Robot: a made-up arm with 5 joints.
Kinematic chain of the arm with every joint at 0, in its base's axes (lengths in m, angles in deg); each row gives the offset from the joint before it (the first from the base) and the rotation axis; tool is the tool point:
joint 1: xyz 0 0 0.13 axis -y
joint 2: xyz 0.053 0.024 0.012 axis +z
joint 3: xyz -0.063 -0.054 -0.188 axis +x
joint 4: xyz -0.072 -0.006 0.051 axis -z
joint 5: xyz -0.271 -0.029 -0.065 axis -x
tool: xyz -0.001 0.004 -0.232
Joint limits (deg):
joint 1: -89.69..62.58
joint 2: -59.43..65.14
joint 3: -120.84..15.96
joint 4: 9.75..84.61
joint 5: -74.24..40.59
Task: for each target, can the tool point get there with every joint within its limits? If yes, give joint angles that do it. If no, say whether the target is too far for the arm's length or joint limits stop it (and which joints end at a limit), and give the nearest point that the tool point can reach.
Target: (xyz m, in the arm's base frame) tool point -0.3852 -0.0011 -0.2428
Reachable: yes | joints -33.68 -15.94 -59.33 62.48 -39.23
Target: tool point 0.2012 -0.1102 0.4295
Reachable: no: joint limits stop it (at a limit: joint 1, joint 3, joint 4, joint 5) | nearest point 0.0361 -0.1396 0.5055 | short by 0.184 m
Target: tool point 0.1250 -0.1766 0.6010
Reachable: no: joint limits stop it (at a limit: joint 1, joint 3, joint 4, joint 5) | nearest point 0.0361 -0.1401 0.5053 | short by 0.136 m
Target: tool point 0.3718 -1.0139 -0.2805
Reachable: no: too far | nearest point 0.2218 -0.4703 -0.1149 | short by 0.588 m
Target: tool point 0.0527 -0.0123 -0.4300
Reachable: yes | joints 39.74 -25.07 -66.60 66.85 14.98
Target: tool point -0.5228 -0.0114 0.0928
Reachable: yes | joints -69.30 -39.93 -84.04 58.68 -57.07
